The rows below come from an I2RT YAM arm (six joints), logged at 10 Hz.
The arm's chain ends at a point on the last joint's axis. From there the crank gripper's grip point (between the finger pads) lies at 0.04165 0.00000 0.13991 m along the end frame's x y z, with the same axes.
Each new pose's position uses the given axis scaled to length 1; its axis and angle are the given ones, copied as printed.
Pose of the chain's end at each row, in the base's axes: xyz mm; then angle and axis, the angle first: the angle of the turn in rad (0 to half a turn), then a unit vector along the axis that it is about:
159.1 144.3 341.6 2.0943 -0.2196 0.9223 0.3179
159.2 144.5 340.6 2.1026 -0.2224 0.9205 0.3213
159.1 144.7 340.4 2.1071 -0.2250 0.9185 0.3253
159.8 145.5 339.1 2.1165 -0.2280 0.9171 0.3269
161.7 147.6 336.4 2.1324 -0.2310 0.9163 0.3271
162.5 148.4 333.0 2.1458 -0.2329 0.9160 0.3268
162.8 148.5 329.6 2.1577 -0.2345 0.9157 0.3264
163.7 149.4 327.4 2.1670 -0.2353 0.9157 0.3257
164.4 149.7 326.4 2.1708 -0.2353 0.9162 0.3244
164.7 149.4 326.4 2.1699 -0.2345 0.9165 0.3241
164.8 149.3 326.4 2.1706 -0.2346 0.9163 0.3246
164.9 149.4 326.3 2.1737 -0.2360 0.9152 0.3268
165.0 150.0 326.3 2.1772 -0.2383 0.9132 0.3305
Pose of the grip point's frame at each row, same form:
238.4 231.3 255.2 2.0943 -0.2196 0.9223 0.3179
237.1 232.4 253.9 2.1026 -0.2224 0.9205 0.3213
236.0 233.6 253.8 2.1071 -0.2250 0.9185 0.3253
235.3 234.9 251.8 2.1165 -0.2280 0.9171 0.3269
235.2 237.2 247.7 2.1324 -0.2310 0.9163 0.3271
234.4 238.1 243.1 2.1458 -0.2329 0.9160 0.3268
233.3 238.2 238.6 2.1577 -0.2345 0.9157 0.3264
233.2 239.0 235.5 2.1670 -0.2353 0.9157 0.3257
233.6 239.0 234.0 2.1708 -0.2353 0.9162 0.3244
234.1 238.6 234.0 2.1699 -0.2345 0.9165 0.3241
234.0 238.6 234.0 2.1706 -0.2346 0.9163 0.3246
233.5 239.3 233.9 2.1737 -0.2360 0.9152 0.3268
232.7 240.8 234.2 2.1772 -0.2383 0.9132 0.3305

